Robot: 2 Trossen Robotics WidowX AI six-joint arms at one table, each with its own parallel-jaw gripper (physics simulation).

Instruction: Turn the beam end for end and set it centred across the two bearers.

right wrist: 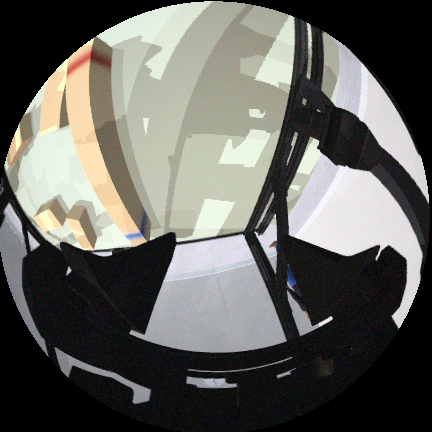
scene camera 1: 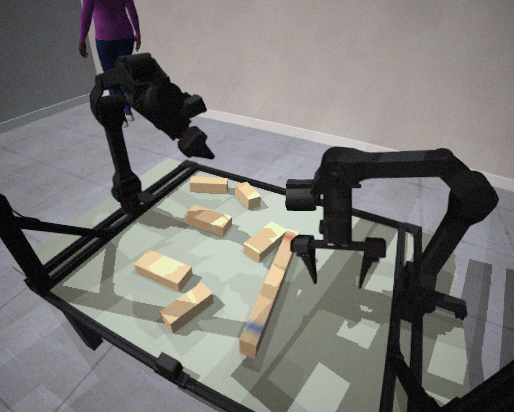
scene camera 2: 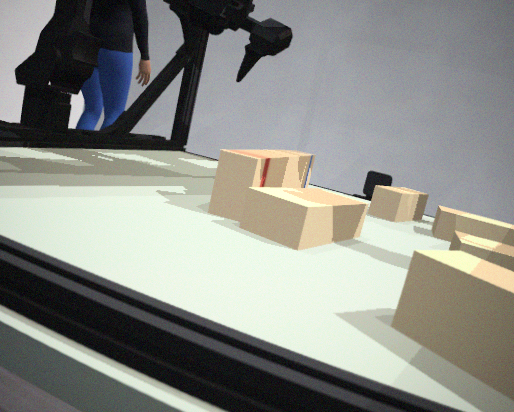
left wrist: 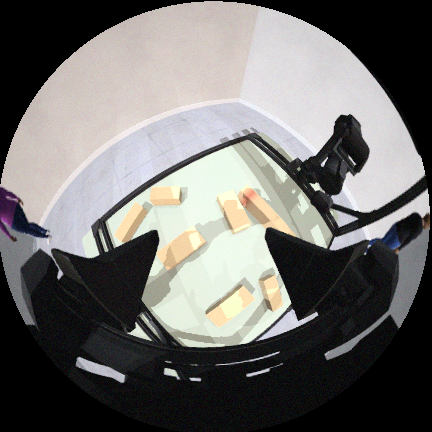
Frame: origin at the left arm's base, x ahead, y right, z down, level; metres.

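Where they show: left gripper, fingertip midpoint: (scene camera 1: pixel 206 150) (left wrist: pixel 212 234); right gripper, fingertip midpoint: (right wrist: pixel 231 239) (scene camera 1: pixel 337 285) (scene camera 2: pixel 213 67); left arm's base at its link origin: (scene camera 1: pixel 131 208); right arm's base at its link origin: (right wrist: pixel 303 119) (scene camera 1: pixel 408 311) (scene camera 2: pixel 42 130) (left wrist: pixel 299 177).
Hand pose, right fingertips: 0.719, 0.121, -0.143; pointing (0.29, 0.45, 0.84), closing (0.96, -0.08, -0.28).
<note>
Things, the pixels of their centre, and the offset from my right fingertips, as dx, dy, dz.
- long wooden beam at the middle of its body: (scene camera 2: pixel 276 175) (right wrist: pixel 102 155) (scene camera 1: pixel 273 283) (left wrist: pixel 277 228) -0.148, -0.044, +0.131
- block at the middle of its body: (scene camera 2: pixel 309 214) (scene camera 1: pixel 265 240) (left wrist: pixel 232 211) -0.235, -0.195, +0.143
The long wooden beam (scene camera 1: pixel 270 288) (scene camera 2: pixel 231 182) (left wrist: pixel 270 212) (right wrist: pixel 82 120) lies flat on the table, with a red band near its far end and a blue band near its near end in scene camera 1. Several plain wooden blocks lie around it; I cannot tell which two are the bearers. One block (scene camera 1: pixel 265 242) (scene camera 2: pixel 303 215) (left wrist: pixel 233 212) lies close beside the red end. My left gripper (left wrist: pixel 212 234) is open and empty, high above the back left of the table. My right gripper (scene camera 1: pixel 338 285) (right wrist: pixel 231 239) is open and empty, above the table to the right of the beam.
More blocks lie at the back left, one (scene camera 1: pixel 208 185) beside another (scene camera 1: pixel 247 196), with a third (scene camera 1: pixel 208 220) nearer. Two others (scene camera 1: pixel 163 270) (scene camera 1: pixel 187 306) lie left of the beam. A black frame (scene camera 1: pixel 120 340) edges the table. A person (scene camera 1: pixel 114 25) stands behind.
</note>
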